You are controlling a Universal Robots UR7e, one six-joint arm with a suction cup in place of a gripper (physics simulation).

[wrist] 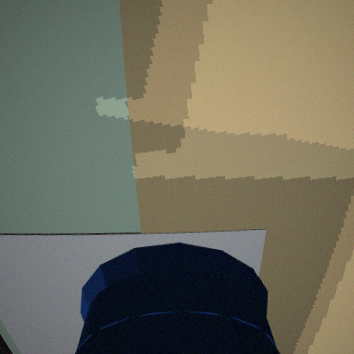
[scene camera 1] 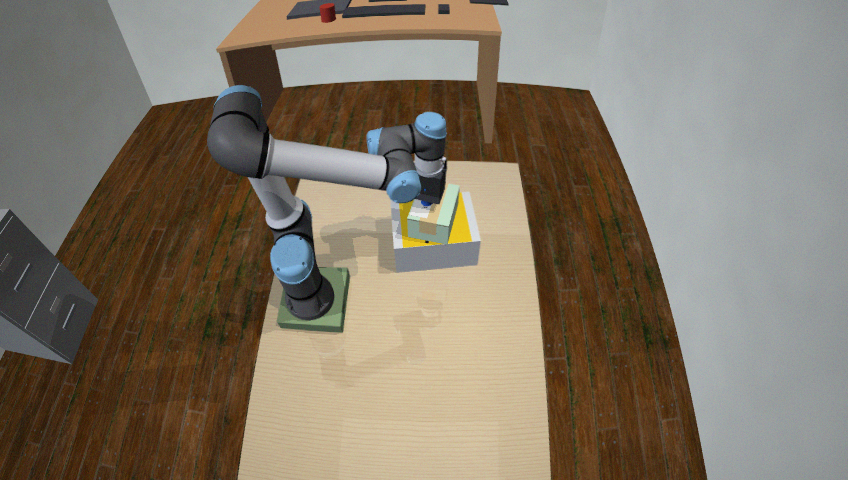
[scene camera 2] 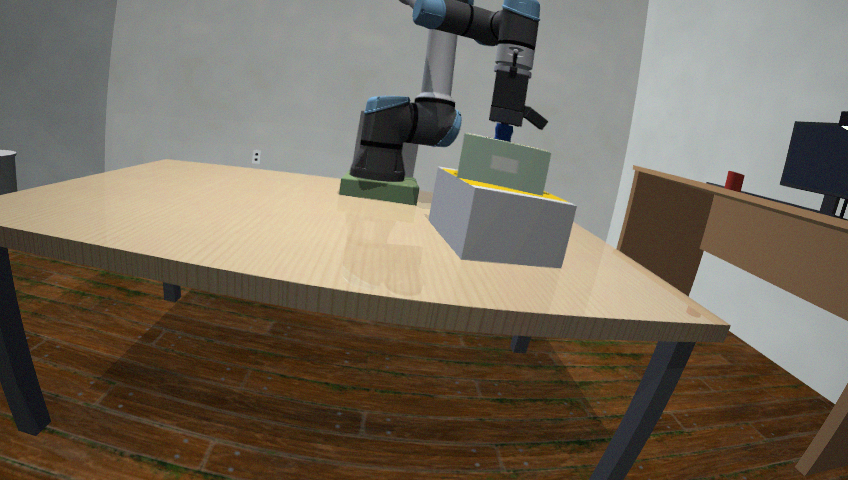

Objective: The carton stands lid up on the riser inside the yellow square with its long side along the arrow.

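The green carton (scene camera 1: 446, 210) (scene camera 2: 503, 164) stands on the yellow square (scene camera 1: 464, 227) (scene camera 2: 552, 195) on top of the grey riser (scene camera 1: 435, 255) (scene camera 2: 498, 230). In scene camera 2 its lower edge meets the yellow surface. Its long side runs roughly front to back, turned a little from the riser's edges. A small black arrow mark (scene camera 1: 427, 241) shows at the square's front edge. My suction cup (scene camera 1: 425, 203) (scene camera 2: 503, 131) (wrist: 177, 298) presses straight down on the carton's pale lid panel (wrist: 53, 267) at its top and holds it.
The riser stands on the light wooden table (scene camera 1: 403, 370) (scene camera 2: 235, 227). The arm's green base plinth (scene camera 1: 331, 310) (scene camera 2: 379, 188) is to the left. A brown desk (scene camera 1: 354, 30) (scene camera 2: 761, 232) with a red cup (scene camera 1: 327, 12) (scene camera 2: 734, 180) stands beyond. A grey cabinet (scene camera 1: 33, 292) is at far left.
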